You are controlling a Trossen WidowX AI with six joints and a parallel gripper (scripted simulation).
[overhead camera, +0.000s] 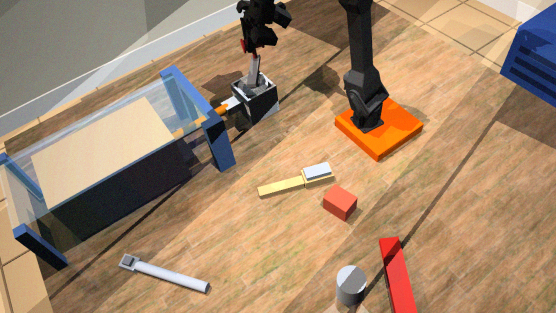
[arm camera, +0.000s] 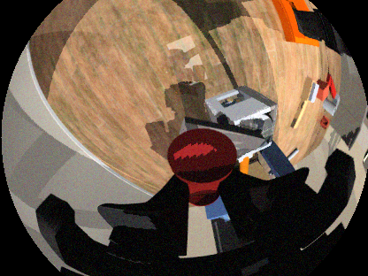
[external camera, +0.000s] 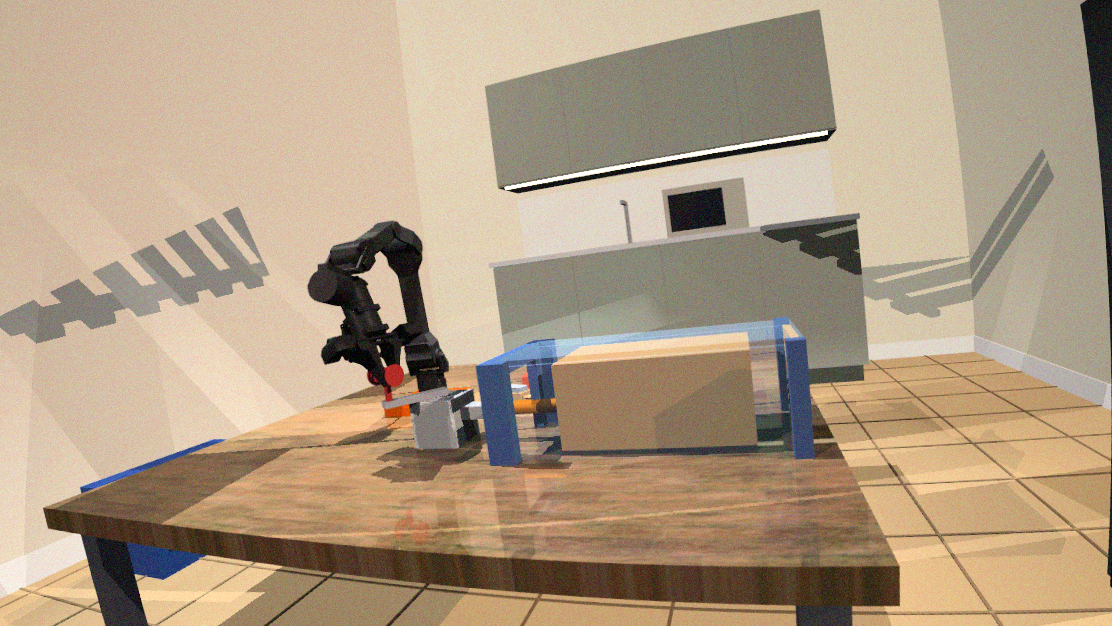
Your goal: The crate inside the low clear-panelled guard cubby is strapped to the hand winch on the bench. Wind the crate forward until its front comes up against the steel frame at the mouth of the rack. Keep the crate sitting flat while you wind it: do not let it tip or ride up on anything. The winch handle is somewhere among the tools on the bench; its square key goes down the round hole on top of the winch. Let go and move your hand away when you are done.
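Now: the winch handle 4 cm to the left of my gripper tip and 3 cm below it. Also, from my gripper tip: red knob: 1 cm behind; wooden brush: 37 cm to the left, 11 cm below, 7 cm ahead; grey winch: 10 cm below, 8 cm to the left, 2 cm ahead.
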